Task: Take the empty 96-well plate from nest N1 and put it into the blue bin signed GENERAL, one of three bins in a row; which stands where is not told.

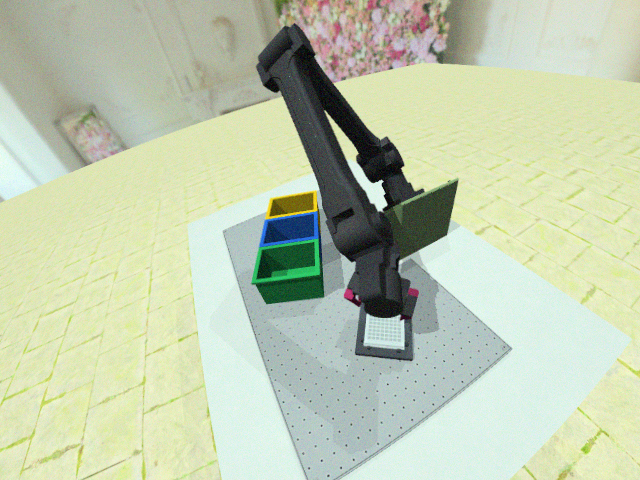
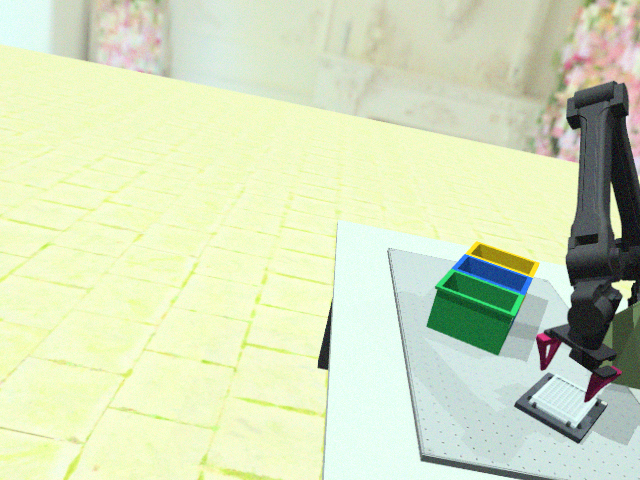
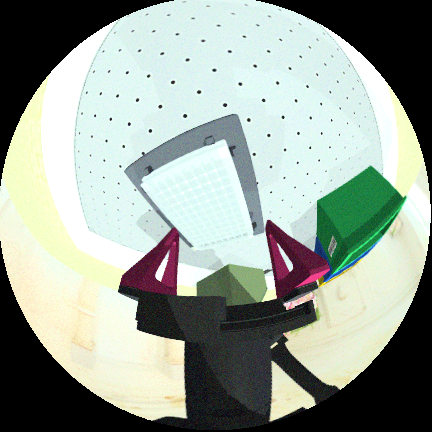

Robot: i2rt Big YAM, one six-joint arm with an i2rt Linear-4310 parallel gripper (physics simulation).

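Seen in the pictures: gripper, fingertip midpoint: (image 2: 564, 385) (image 3: 221, 227); arm's base at its link origin: (image 1: 403, 203).
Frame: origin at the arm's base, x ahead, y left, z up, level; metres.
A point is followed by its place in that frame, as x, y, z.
Observation:
The white 96-well plate (image 1: 384, 332) @(0.258, 0.255, -0.087) (image 2: 563, 400) @(0.247, 0.243, -0.087) (image 3: 202, 195) @(0.253, 0.241, -0.095) lies in the dark grey nest (image 1: 384, 354) @(0.284, 0.291, -0.101) (image 2: 550, 424) @(0.282, 0.297, -0.106) (image 3: 250, 175) @(0.294, 0.210, -0.101) on the perforated board. My gripper (image 1: 381, 303) @(0.240, 0.213, -0.074) (image 2: 567, 383) @(0.240, 0.213, -0.074) (image 3: 221, 227) @(0.240, 0.213, -0.074) is open and empty, with its magenta fingers apart, a little above the plate, towards one end of it. The blue bin (image 1: 290, 229) @(0.309, -0.177, -0.059) (image 2: 493, 274) @(0.301, -0.173, -0.035) (image 3: 320, 257) stands in the middle of the row, between the green and yellow bins. No sign can be read on it.
The green bin (image 1: 294, 290) @(0.388, 0.053, -0.067) (image 2: 467, 322) @(0.397, 0.049, -0.067) (image 3: 355, 210) @(0.366, 0.062, -0.060) stands nearest the nest. The yellow bin (image 1: 292, 205) @(0.255, -0.295, -0.052) (image 2: 504, 258) @(0.246, -0.291, -0.029) is at the row's far end. An olive-green panel (image 1: 426, 219) @(-0.011, 0.082, -0.013) (image 2: 628, 346) @(0.073, 0.081, -0.032) (image 3: 232, 285) @(0.079, 0.075, -0.066) stands upright beside the arm, behind the nest.

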